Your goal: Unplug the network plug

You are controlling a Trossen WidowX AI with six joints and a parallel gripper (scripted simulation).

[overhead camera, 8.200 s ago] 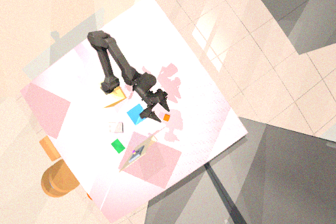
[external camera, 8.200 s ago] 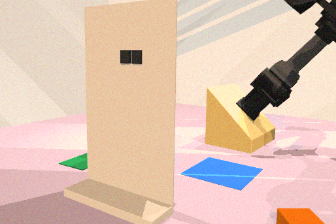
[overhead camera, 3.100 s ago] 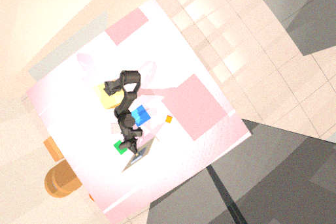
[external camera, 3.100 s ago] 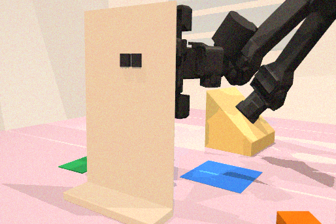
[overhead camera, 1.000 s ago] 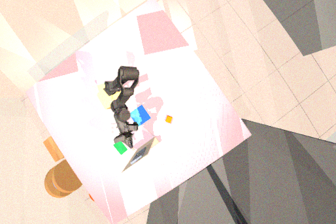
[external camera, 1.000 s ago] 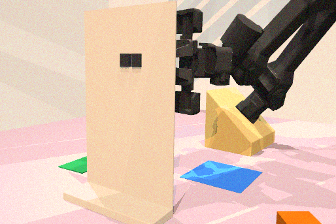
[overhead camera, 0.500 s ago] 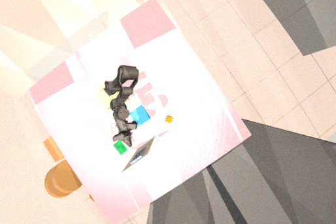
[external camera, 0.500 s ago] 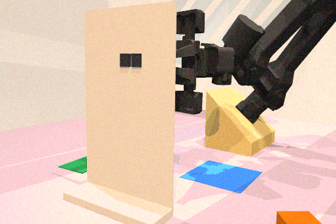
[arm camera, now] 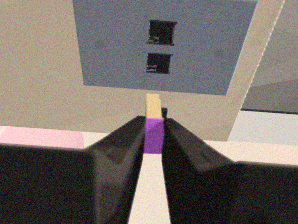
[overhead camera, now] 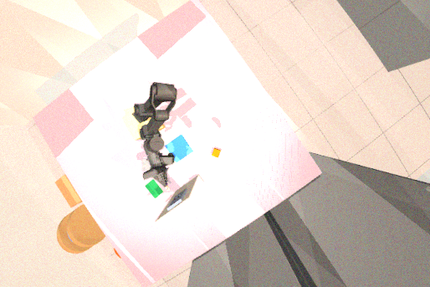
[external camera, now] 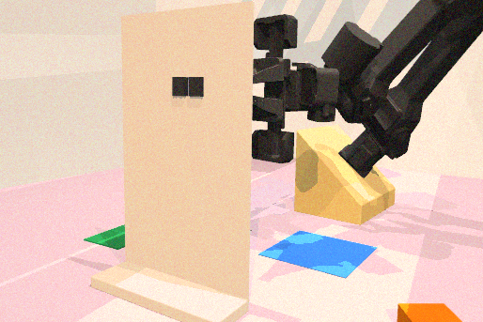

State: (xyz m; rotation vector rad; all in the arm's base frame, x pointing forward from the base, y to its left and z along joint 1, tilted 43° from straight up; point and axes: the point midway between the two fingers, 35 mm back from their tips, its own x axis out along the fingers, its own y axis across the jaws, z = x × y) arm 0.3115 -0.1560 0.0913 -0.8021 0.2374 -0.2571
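The blue square is 220 mm below my gripper tip, 100 mm behind it and 90 mm to the left of it. The rest, counted from my gripper tip: beige panel 90 mm ahead, 80 mm below; then purple plug right at my gripper tip; then small orange block 240 mm to the left, 200 mm below, 50 mm ahead.
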